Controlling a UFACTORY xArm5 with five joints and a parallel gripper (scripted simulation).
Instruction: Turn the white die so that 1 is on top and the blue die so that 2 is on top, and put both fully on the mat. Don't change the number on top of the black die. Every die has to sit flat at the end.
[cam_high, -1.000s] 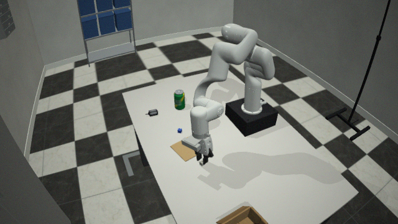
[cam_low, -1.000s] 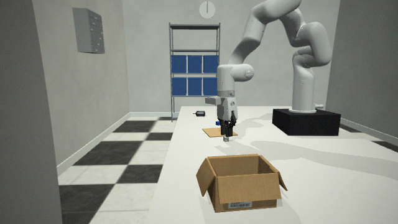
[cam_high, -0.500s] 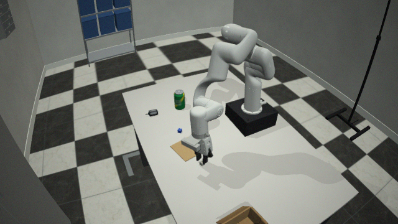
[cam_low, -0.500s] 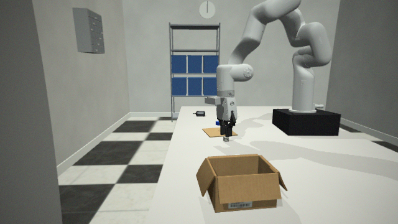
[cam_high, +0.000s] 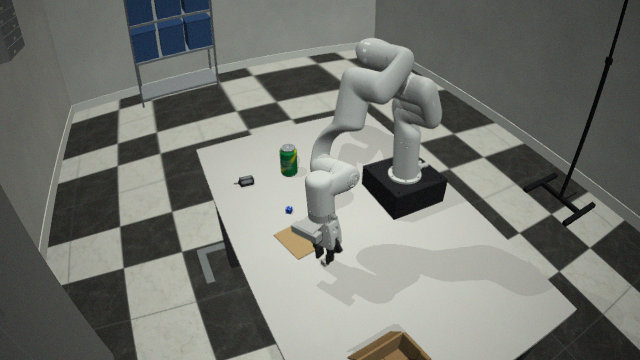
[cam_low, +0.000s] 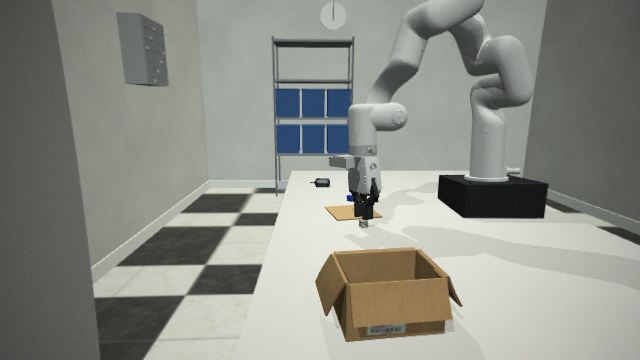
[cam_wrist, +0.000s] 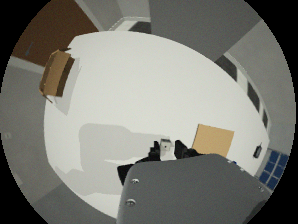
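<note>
Now: hand 40 mm above the white die. Round my hand: blue die 20 mm ahead, 270 mm to the right, 40 mm below; then tan mat 20 mm ahead, 130 mm to the right, 40 mm below; then black die 60 mm behind, 270 mm to the right, 40 mm below.
</note>
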